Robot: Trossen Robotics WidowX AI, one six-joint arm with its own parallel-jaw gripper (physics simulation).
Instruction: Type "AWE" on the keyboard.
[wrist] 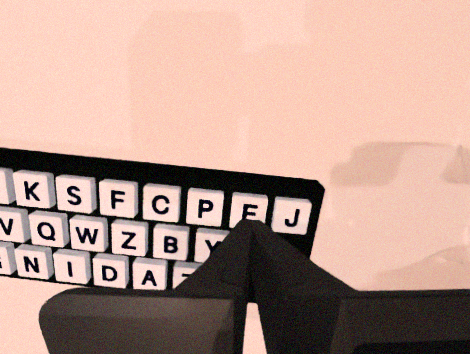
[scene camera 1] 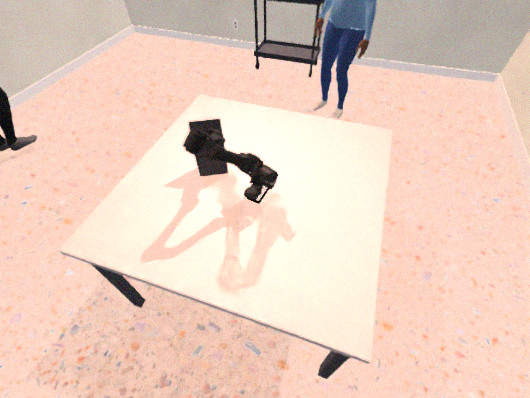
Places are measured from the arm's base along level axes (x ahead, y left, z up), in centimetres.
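Where they show: gripper, fingertip midpoint: [wrist: 249,229] [scene camera 1: 259,194]; arm's base, link origin: [scene camera 1: 212,137].
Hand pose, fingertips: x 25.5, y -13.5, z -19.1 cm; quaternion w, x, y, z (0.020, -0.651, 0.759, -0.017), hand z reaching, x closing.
Note:
Each offset is from my fingertips to the top centre of the thing. Level surfaces: height alone.
A black keyboard @[dz -1.1, dx -0.1, dy +7.3 cm] [wrist: 165,172] [scene camera 1: 268,193] with white letter keys lies on the table; it fills the lower left of the wrist view, and the arm mostly covers it in the scene view. My gripper [wrist: 249,229] is shut and empty. Its tips are over the lower part of the E key @[dz -1.1, dx +0.2, dy -0.1 cm] [wrist: 249,202], in the top row between P and J. I cannot tell whether they touch it. The W key @[dz -1.1, dx +0.1, dy +7.8 cm] [wrist: 88,234] is in the middle row, and the A key @[dz -1.1, dx -2.6, dy +5.3 cm] [wrist: 149,275] is in the bottom row, left of the fingers. The key right of Y is hidden by the fingers.
The arm's black base plate [scene camera 1: 212,166] is on the white table @[dz -2.7 cm] [scene camera 1: 320,240]. A person [scene camera 1: 345,45] in blue stands beyond the far edge, near a dark shelf cart [scene camera 1: 287,52]. Another person's leg [scene camera 1: 6,120] shows at the left. Arm shadows fall across the table.

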